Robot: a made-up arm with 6 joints.
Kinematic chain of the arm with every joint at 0, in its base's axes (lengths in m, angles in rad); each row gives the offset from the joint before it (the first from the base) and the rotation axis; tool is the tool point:
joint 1: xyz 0 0 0.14 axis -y
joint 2: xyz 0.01 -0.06 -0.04 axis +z
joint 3: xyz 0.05 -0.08 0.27 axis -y
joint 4: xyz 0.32 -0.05 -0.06 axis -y
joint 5: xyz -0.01 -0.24 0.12 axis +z
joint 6: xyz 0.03 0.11 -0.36 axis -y
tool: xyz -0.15 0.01 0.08
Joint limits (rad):
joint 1: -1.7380..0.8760
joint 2: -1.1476..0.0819
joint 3: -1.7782..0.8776
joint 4: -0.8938..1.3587
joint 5: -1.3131..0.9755
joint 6: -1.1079..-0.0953
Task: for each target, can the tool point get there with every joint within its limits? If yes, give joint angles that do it. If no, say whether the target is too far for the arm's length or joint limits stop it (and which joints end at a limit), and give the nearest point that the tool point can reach.
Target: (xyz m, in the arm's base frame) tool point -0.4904 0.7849 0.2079
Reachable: no: joint limits stop it (at a limit: joint 2, joint 3, joint 6) | nearest point -0.3954 0.0801 0.1948 | short by 0.711 m
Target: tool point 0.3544 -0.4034 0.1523
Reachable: yes | joints -0.4118 -0.2679 0.1995 0.3022 -0.0462 -0.7678
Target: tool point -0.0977 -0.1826 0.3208
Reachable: yes | joints -1.4150 -0.9636 -1.2593 -0.1191 -0.2507 -0.4789
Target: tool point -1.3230 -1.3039 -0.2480
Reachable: no: too far | nearest point -0.3888 -0.6980 0.2869 | short by 1.235 m
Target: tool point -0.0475 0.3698 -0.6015
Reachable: no: joint limits stop it (at a limit: joint 1, joint 2, joint 3, joint 4, joint 6) | nearest point -0.1867 0.0533 -0.2924 | short by 0.464 m
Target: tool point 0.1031 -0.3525 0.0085
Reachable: yes | joints -0.4346 -0.2374 -0.6859 0.3944 0.3810 -1.0149
